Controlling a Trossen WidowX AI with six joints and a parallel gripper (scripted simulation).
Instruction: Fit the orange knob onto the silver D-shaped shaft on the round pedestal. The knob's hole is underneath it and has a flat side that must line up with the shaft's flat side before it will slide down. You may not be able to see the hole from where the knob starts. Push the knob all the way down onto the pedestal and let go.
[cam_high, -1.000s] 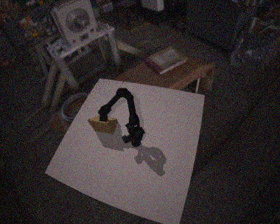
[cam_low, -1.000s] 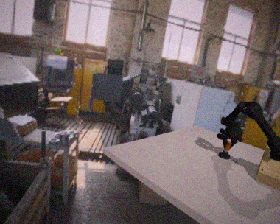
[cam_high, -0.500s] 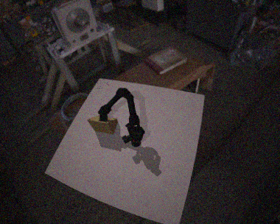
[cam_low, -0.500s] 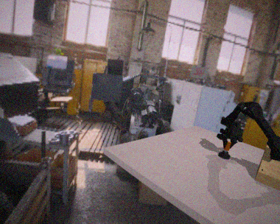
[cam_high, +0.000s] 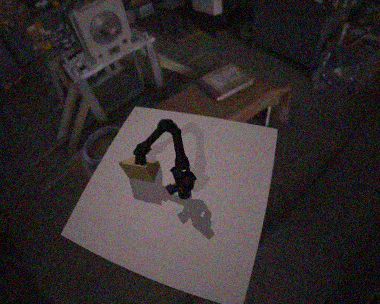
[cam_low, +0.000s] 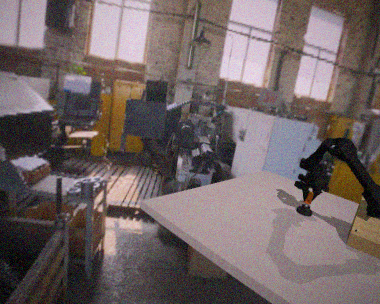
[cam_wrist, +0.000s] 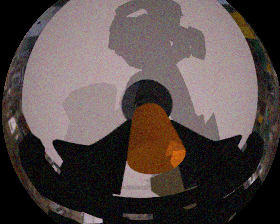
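My gripper tip is now 40 mm above the round dark pedestal. The rest, counted from my gripper tip: orange knob (30 mm above).
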